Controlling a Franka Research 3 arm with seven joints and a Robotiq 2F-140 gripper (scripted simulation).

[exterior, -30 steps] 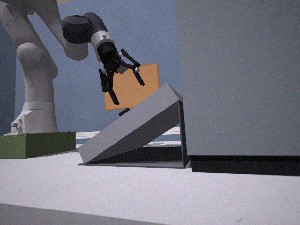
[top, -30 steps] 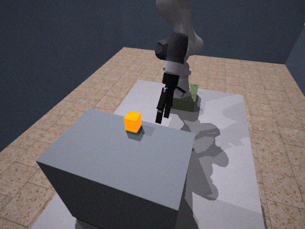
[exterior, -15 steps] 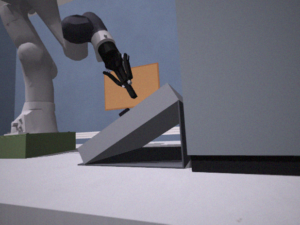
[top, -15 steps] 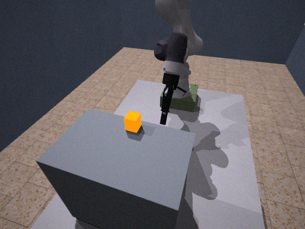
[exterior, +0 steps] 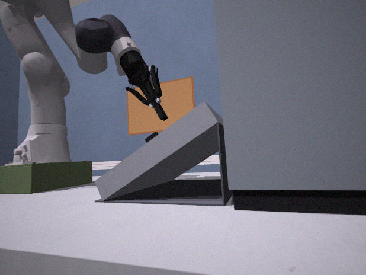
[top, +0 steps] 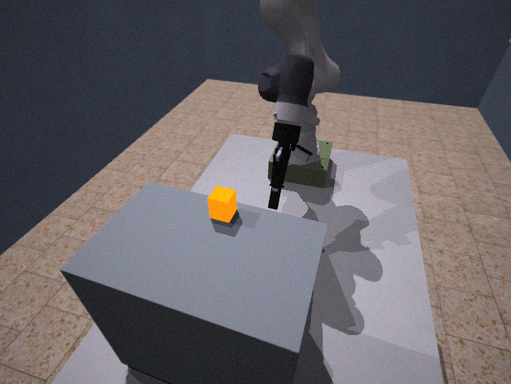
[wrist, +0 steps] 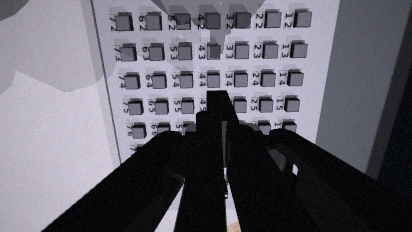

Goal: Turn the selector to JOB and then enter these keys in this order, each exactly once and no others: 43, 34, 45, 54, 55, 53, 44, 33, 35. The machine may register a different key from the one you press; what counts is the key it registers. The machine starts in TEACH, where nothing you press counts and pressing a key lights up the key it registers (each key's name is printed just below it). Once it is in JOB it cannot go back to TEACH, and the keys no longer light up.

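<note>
Right now the key 44 is 7 cm ahead of my hand and 12 cm below it. Also, from my hand: key 54: 4 cm ahead, 14 cm below; key 43: 7 cm ahead, 3 cm to the left, 12 cm below; key 45: 7 cm ahead, 3 cm to the right, 12 cm below.
</note>
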